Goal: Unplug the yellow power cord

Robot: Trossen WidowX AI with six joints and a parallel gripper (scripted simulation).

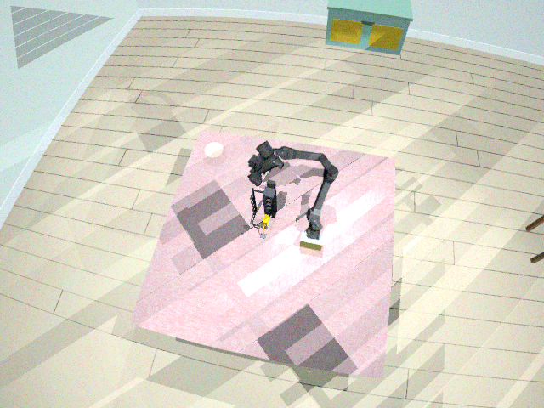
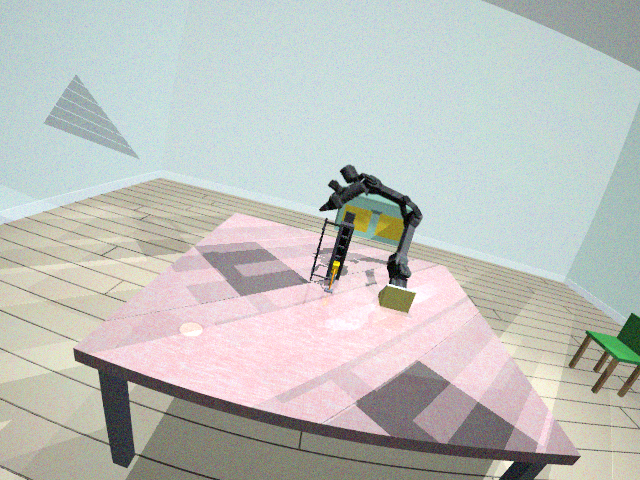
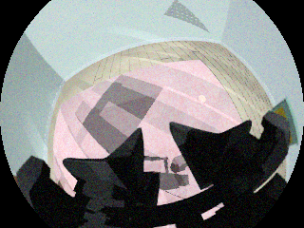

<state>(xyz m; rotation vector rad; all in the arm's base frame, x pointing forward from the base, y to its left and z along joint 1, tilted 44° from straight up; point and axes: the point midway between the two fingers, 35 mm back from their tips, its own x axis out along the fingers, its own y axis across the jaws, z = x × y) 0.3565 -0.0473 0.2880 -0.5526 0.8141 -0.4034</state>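
Now: gripper tip 10 cm past the yellow plug, 15 cm to the right of it and 16 cm above it.
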